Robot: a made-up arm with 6 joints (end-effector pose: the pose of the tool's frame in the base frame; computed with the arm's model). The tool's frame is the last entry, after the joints. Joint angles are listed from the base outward.
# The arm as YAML. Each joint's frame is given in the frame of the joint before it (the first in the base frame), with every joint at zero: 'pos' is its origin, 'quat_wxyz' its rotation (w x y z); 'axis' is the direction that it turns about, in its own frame. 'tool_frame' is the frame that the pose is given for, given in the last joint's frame.
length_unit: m
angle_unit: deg
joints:
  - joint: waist
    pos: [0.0, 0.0, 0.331]
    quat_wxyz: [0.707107, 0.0, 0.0, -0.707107]
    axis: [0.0, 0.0, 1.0]
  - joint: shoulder
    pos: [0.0, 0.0, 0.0]
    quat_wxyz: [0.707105, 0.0, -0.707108, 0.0]
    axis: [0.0, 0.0, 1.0]
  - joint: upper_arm
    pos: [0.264, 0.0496, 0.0]
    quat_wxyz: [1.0, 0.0, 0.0, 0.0]
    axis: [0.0, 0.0, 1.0]
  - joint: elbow
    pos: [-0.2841, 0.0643, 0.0]
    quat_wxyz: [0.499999, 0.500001, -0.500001, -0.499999]
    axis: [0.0, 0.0, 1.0]
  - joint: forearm
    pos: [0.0, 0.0, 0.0]
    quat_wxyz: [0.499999, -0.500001, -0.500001, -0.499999]
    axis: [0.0, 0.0, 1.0]
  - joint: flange
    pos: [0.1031, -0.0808, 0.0]
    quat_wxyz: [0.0, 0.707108, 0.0, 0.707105]
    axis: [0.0, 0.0, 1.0]
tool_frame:
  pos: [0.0, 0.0, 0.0]
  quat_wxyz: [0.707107, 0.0, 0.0, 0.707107]
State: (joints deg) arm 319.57 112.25 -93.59 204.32 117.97 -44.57
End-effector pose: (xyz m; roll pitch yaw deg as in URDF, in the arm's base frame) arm 0.1936 -0.2347 -0.1640 -76.48 36.94 -143.94
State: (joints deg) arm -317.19 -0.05 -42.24 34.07 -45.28 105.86
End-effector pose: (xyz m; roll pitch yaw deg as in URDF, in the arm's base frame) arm 0.3268 0.2034 0.4895 -99.07 37.84 -76.43
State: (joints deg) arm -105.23 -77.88 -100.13 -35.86 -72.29 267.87
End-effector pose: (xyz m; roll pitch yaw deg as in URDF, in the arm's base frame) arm 0.1753 0.3701 0.6790 -70.68 -0.84 -51.78
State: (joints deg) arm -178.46 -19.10 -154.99 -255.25 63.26 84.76
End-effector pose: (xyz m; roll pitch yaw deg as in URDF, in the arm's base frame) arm 0.0775 -0.0518 1.0053 -61.90 1.09 -166.11
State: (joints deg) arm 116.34 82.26 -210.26 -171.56 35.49 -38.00
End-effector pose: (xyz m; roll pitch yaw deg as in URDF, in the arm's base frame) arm -0.2489 0.5008 0.6189 -4.77 16.84 83.80
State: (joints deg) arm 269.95 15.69 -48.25 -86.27 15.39 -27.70
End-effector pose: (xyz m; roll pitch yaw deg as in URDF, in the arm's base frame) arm 0.0501 -0.3941 0.2668 154.77 24.70 13.81
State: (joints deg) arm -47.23 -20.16 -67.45 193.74 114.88 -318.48
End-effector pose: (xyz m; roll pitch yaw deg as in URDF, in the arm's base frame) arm 0.1660 -0.2240 0.7708 -4.33 -25.77 -8.04
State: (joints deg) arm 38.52 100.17 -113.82 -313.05 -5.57 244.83
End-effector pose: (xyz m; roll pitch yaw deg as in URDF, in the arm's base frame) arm 0.4034 0.2366 -0.1029 162.29 -2.74 106.68
